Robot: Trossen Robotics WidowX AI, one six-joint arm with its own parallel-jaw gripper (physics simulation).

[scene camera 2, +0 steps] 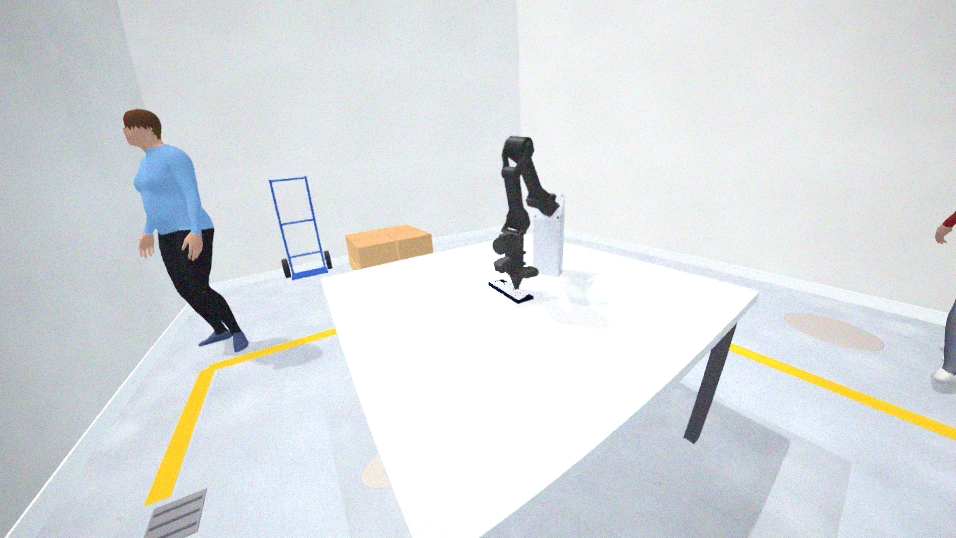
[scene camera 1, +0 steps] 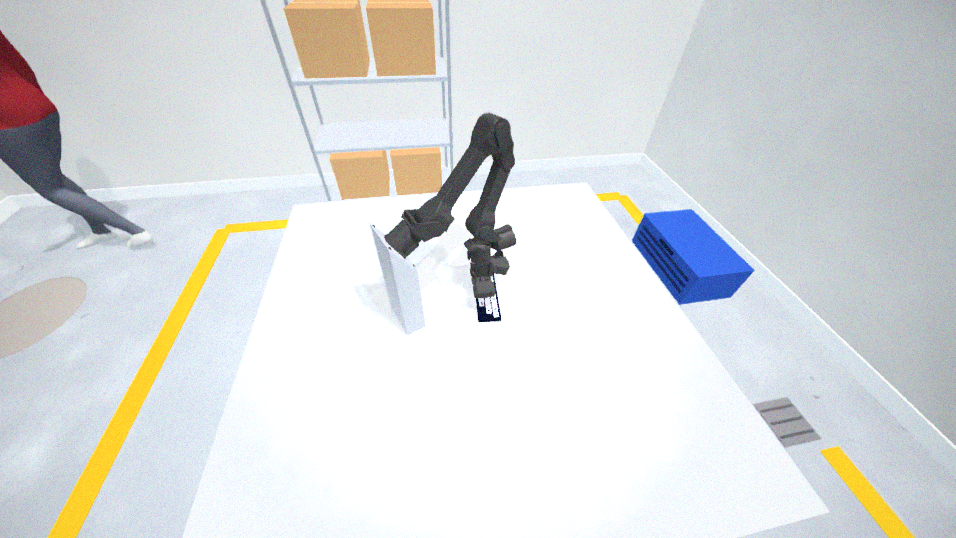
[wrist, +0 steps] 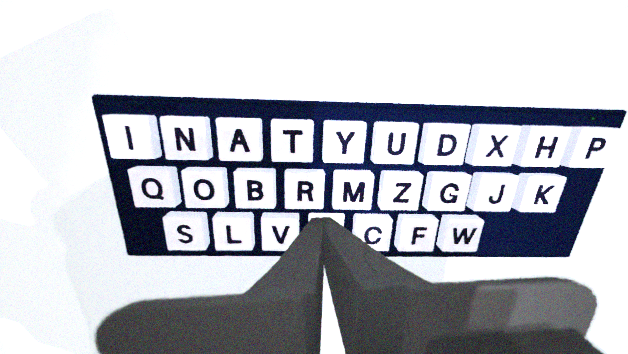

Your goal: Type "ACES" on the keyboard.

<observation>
In view: the gripper (scene camera 1: 480,289), an S key (wrist: 184,230) and an N key (wrist: 185,137).
The gripper also shows in scene camera 2 (scene camera 2: 516,289) and in the wrist view (wrist: 320,226).
</observation>
